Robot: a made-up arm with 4 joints.
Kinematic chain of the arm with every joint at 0, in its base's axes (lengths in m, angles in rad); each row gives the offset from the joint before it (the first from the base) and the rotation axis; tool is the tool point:
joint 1: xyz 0 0 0.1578 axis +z
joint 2: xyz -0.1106 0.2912 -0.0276 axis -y
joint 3: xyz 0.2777 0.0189 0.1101 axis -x
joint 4: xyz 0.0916 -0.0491 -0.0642 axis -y
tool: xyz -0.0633 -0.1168 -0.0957
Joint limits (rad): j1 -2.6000..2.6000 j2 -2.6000..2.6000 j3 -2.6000..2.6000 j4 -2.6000..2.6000
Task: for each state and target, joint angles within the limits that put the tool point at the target. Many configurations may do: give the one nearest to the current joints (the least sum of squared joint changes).
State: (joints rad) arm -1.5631 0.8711 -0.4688 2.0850
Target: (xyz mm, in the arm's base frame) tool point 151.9 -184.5 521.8
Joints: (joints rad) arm -1.6371 0.9249 -0.2340 2.1481
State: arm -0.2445 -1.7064 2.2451 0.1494
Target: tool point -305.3 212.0 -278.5
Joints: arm 0.4605 -2.6000 2.2761 -0.4695
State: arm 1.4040 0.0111 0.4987 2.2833
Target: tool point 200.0 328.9 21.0
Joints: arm 0.6973 -0.3893 0.3352 1.9249
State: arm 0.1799 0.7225 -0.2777 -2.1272
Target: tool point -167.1 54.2 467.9
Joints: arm 0.6145 1.1840 -0.1453 -2.0619
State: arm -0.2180 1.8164 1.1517 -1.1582
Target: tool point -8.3 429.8 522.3
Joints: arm -0.6151 1.2015 1.5709 -2.0506
